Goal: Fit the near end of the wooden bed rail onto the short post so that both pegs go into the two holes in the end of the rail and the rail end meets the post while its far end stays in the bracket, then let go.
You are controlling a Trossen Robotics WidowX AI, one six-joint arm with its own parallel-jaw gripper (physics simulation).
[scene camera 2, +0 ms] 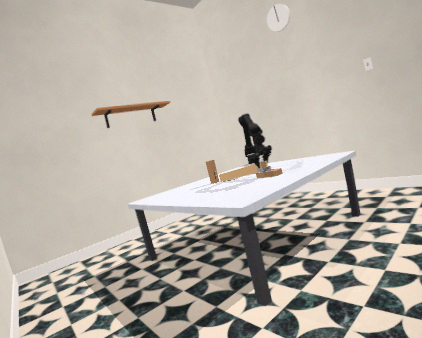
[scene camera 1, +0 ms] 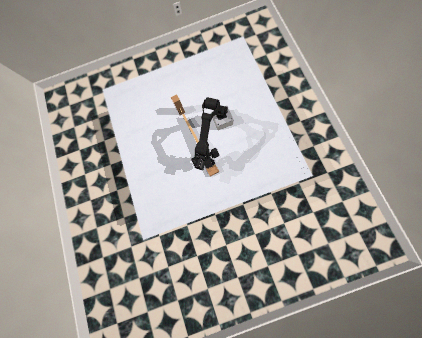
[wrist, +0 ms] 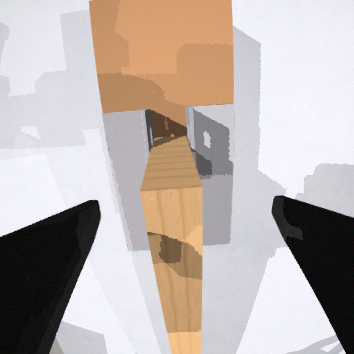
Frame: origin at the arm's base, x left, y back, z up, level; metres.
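Where they show: gripper, fingertip midpoint: (scene camera 2: pixel 263 166) (wrist: pixel 187 206); arm's base, origin of the base link: (scene camera 2: pixel 253 162) (scene camera 1: pixel 221 115).
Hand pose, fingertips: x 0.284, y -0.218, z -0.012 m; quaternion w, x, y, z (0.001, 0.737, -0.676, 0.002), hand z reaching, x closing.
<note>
Things, the pixels of their top centre, and the offset from my fingertips. "pt": a spot on its surface instead. Level surfaces: height alone.
- bracket, surface spot: (wrist: pixel 217 205) pt dx -0.014, dy -0.024, dz -0.030 m
- flat brown block, middle of its top: (wrist: pixel 170 138) (scene camera 2: pixel 268 170) (scene camera 1: pixel 209 164) dx +0.028, dy +0.010, dz -0.032 m
- upright brown post, surface spot: (scene camera 1: pixel 175 98) pt dx -0.471, dy -0.058, dz +0.112 m
- white table, its level: dz -0.068 m
The wooden rail (scene camera 1: pixel 190 128) (scene camera 2: pixel 238 173) (wrist: pixel 175 215) slopes. Its raised end is between the grey side plates of the bracket (wrist: pixel 217 205), beside a flat brown block (scene camera 1: pixel 213 171) (scene camera 2: pixel 270 173) (wrist: pixel 165 45). The lower end is close to the upright brown post (scene camera 1: pixel 175 98) (scene camera 2: pixel 212 171). Small dark marks show on the post's face in scene camera 2; I cannot tell pegs from holes or whether the rail touches the post. My gripper (scene camera 1: pixel 208 162) (scene camera 2: pixel 262 162) (wrist: pixel 187 206) is open and empty over the raised end, one finger to each side of the rail in the wrist view.
The white table (scene camera 1: pixel 230 60) (scene camera 2: pixel 185 200) carries everything. The arm's grey base (scene camera 1: pixel 223 121) stands to the right of the rail in scene camera 1. A wall shelf (scene camera 2: pixel 131 107) and a clock (scene camera 2: pixel 278 18) hang beyond the table. Shadows cross the table top.
</note>
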